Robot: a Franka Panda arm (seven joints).
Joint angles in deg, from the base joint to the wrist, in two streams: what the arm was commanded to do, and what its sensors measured. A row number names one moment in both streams.
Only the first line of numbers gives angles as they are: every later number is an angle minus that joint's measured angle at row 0.
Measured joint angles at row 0: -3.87, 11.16, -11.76, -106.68, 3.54, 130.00, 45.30
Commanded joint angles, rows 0 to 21: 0.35, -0.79, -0.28, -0.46, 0.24, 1.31, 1.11; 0.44, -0.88, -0.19, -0.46, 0.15, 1.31, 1.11; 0.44, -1.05, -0.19, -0.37, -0.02, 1.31, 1.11; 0.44, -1.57, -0.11, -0.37, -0.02, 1.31, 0.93; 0.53, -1.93, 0.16, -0.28, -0.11, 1.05, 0.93; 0.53, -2.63, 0.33, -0.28, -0.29, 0.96, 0.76; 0.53, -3.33, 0.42, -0.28, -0.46, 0.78, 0.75; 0.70, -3.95, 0.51, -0.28, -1.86, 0.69, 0.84; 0.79, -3.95, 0.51, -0.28, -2.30, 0.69, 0.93; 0.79, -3.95, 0.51, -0.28, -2.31, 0.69, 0.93; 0.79, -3.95, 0.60, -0.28, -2.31, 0.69, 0.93; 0.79, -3.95, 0.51, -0.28, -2.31, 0.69, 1.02; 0.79, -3.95, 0.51, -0.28, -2.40, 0.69, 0.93; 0.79, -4.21, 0.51, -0.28, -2.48, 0.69, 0.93; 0.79, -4.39, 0.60, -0.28, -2.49, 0.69, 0.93; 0.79, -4.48, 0.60, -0.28, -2.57, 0.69, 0.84; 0.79, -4.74, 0.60, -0.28, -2.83, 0.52, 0.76; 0.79, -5.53, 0.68, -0.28, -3.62, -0.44, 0.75; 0.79, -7.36, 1.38, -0.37, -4.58, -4.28, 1.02; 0.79, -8.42, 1.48, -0.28, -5.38, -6.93, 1.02; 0.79, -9.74, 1.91, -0.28, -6.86, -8.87, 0.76; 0.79, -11.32, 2.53, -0.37, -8.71, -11.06, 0.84
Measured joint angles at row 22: 0.78, -5.92, 0.91, 0.50, -4.38, -4.78, 0.01
